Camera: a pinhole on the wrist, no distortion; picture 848 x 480 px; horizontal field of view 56.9 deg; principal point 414.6 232.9 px. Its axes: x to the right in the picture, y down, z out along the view. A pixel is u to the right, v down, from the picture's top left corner.
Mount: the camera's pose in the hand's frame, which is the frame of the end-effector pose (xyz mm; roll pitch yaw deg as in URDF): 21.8 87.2 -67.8 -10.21 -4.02 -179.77
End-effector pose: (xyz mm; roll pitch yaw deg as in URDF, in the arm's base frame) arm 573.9 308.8 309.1 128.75 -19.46 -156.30
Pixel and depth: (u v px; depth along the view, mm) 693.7 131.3 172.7
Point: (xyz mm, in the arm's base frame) 541.0 441.7 292.7
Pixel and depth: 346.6 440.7 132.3
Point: 509.3 347.3 312.2
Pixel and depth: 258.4 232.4 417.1
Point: 288.7 479.2 165.8
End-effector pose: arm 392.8 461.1 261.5 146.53 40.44 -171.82
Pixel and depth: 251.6 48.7 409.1
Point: 395.9 746.3 0.4
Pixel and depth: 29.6 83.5 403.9
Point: 311.8 710.3 -69.6
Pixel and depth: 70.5 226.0 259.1
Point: 338.1 590.1 66.8
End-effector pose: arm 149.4 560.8 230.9 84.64 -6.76 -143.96
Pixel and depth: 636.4 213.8 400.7
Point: 10.8 869.8 279.7
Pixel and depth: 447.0 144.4 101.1
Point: 122.1 573.2 316.6
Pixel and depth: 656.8 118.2 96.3
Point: 144.8 586.3 316.7
